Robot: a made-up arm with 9 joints. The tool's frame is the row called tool. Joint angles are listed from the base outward.
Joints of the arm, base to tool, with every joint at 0 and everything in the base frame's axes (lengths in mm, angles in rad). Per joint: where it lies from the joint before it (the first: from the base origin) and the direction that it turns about. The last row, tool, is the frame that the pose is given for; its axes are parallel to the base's.
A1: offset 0.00 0.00 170.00 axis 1 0 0
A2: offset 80.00 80.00 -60.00 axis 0 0 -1
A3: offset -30.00 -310.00 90.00 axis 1 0 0
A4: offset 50.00 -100.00 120.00 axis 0 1 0
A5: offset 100.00 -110.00 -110.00 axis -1 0 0
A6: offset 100.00 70.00 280.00 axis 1 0 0
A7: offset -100.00 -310.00 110.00 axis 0 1 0
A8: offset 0.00 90.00 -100.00 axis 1 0 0
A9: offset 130.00 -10.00 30.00 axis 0 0 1
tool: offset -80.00 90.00 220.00
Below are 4 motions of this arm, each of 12 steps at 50 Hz.
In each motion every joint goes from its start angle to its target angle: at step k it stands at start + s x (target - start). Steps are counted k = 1, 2, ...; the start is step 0. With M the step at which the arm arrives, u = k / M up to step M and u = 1 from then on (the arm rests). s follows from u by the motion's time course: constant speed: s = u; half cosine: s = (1 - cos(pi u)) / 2; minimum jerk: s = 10 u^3 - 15 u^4 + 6 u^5.
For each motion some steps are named. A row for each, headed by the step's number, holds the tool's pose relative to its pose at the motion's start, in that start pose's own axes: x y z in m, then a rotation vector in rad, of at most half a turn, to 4 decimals.
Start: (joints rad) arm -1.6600 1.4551 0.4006 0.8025 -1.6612 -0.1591 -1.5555 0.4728 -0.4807
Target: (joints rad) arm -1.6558 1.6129 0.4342 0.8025 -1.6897 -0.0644 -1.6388 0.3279 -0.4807
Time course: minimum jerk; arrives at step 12
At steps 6, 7, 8, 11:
6: -0.0246 -0.0540 0.0651 0.0189 -0.1335 -0.0800
7: -0.0329 -0.0706 0.0836 0.0238 -0.1733 -0.1066
8: -0.0406 -0.0854 0.0994 0.0279 -0.2082 -0.1313
11: -0.0524 -0.1075 0.1219 0.0335 -0.2594 -0.1696

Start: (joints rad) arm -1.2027 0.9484 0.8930 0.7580 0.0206 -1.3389 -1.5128 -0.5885 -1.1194
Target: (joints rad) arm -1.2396 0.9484 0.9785 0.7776 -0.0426 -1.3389 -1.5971 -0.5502 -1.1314
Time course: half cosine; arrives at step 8
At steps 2, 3, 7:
2: 0.0050 -0.0068 0.0011 0.0127 0.0032 -0.0247
3: 0.0103 -0.0145 0.0023 0.0269 0.0066 -0.0520
7: 0.0294 -0.0470 0.0062 0.0853 0.0193 -0.1609

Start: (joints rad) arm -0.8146 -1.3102 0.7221 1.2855 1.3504 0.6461 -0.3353 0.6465 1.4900
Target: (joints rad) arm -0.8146 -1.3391 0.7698 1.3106 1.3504 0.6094 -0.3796 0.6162 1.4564
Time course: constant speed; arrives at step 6
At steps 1, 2, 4, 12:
1: 0.0042 -0.0039 0.0020 0.0013 0.0083 0.0094
2: 0.0085 -0.0077 0.0040 0.0025 0.0166 0.0188
4: 0.0171 -0.0152 0.0077 0.0045 0.0328 0.0378
12: 0.0258 -0.0223 0.0112 0.0060 0.0487 0.0571

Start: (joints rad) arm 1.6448 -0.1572 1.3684 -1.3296 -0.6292 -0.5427 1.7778 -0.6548 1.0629
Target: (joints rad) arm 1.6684 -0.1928 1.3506 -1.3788 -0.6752 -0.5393 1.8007 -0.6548 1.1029
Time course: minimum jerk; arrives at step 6
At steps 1, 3, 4, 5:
1: -0.0004 -0.0013 -0.0005 -0.0011 -0.0002 0.0033
3: -0.0050 -0.0192 -0.0069 -0.0163 -0.0022 0.0462
4: -0.0076 -0.0305 -0.0109 -0.0260 -0.0032 0.0731
5: -0.0091 -0.0374 -0.0132 -0.0319 -0.0036 0.0893

